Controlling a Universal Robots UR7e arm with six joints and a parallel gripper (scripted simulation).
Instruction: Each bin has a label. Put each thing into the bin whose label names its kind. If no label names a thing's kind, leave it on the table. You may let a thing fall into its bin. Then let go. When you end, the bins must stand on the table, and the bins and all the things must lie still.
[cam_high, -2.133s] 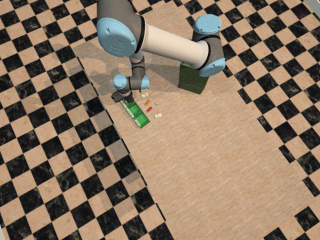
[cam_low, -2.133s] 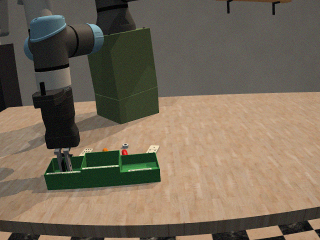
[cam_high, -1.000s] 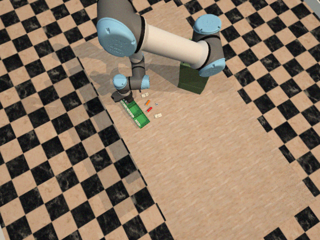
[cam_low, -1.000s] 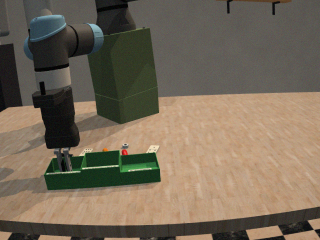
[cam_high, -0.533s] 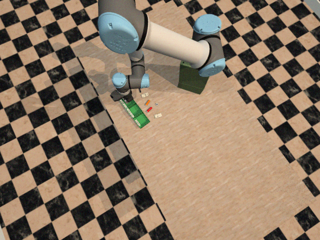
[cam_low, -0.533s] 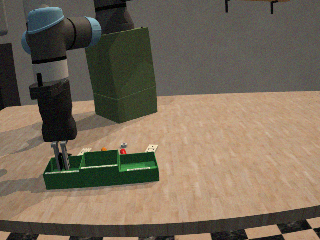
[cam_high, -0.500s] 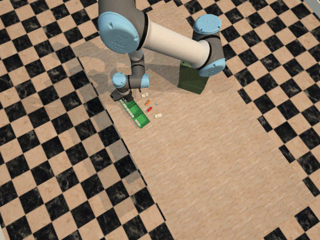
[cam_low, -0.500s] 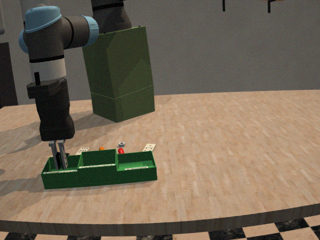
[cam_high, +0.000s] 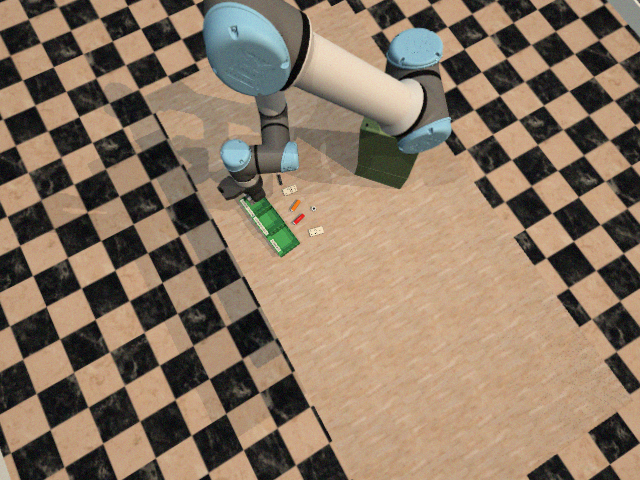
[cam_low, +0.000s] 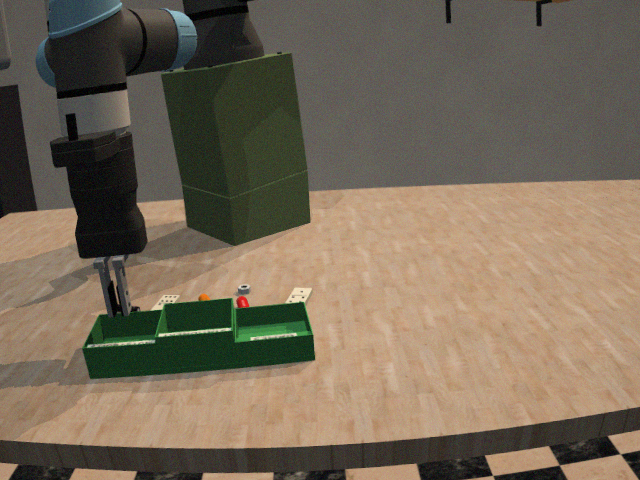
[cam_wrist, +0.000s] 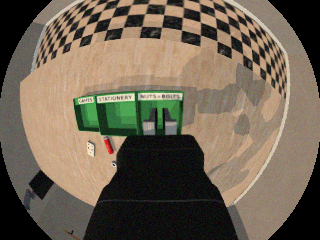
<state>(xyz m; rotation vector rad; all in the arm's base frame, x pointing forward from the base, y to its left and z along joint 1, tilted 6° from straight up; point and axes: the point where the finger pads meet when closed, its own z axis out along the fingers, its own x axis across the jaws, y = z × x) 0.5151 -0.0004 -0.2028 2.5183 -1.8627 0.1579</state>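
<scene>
The three joined green bins lies 3 cm behind my hand, 8 cm to the left of it and 6 cm below it. The rest, counted from my hand: red cylinder (13 cm behind, 10 cm to the left, 7 cm below); black cylinder (12 cm behind, 7 cm to the right, 7 cm below); orange cylinder (14 cm behind, 5 cm to the left, 7 cm below).
</scene>
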